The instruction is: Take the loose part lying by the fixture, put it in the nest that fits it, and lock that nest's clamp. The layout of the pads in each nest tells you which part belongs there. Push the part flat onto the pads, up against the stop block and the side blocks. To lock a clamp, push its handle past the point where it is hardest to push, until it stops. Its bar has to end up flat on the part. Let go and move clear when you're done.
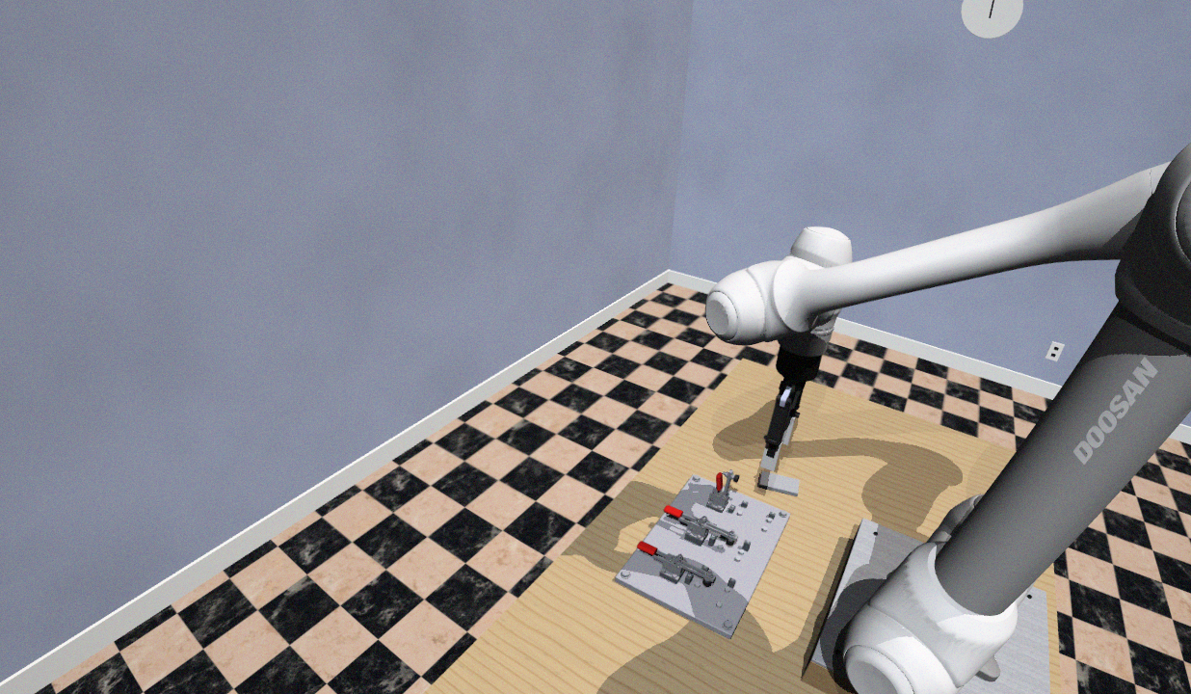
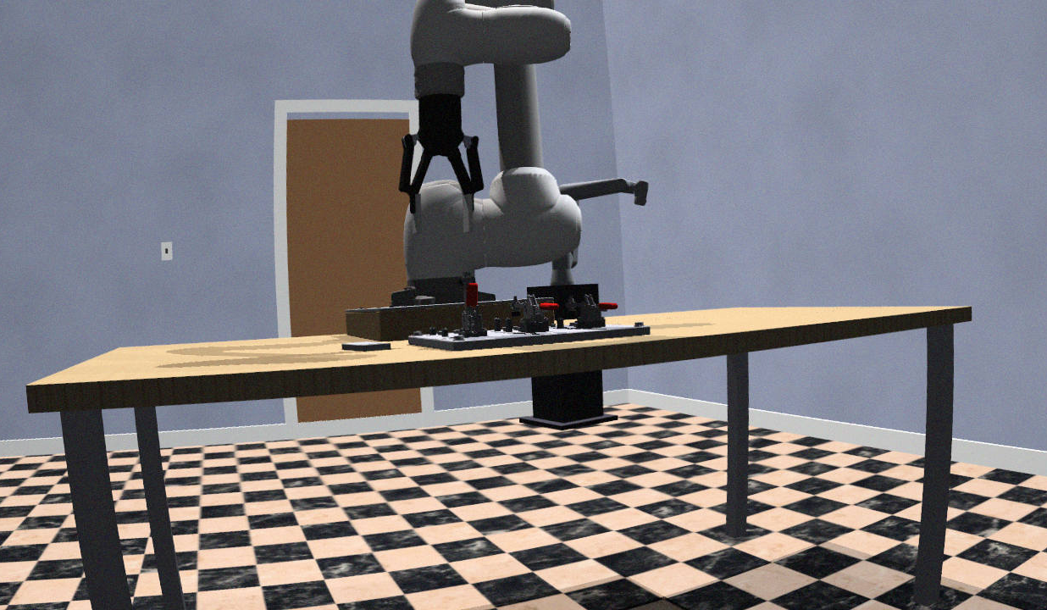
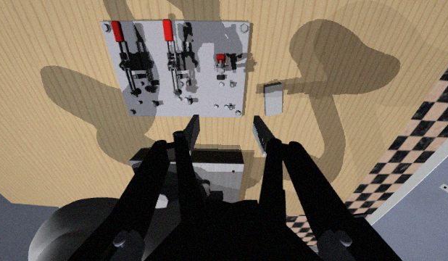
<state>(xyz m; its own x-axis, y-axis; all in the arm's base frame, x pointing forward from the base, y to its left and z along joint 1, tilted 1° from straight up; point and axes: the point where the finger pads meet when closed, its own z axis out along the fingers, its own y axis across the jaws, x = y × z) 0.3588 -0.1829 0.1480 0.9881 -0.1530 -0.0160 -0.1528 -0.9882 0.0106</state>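
My gripper is now 30 mm past the flat grey part, 140 mm to the left of it and 210 mm above it. Round my hand: grey fixture plate 80 mm ahead, 110 mm to the left, 210 mm below.
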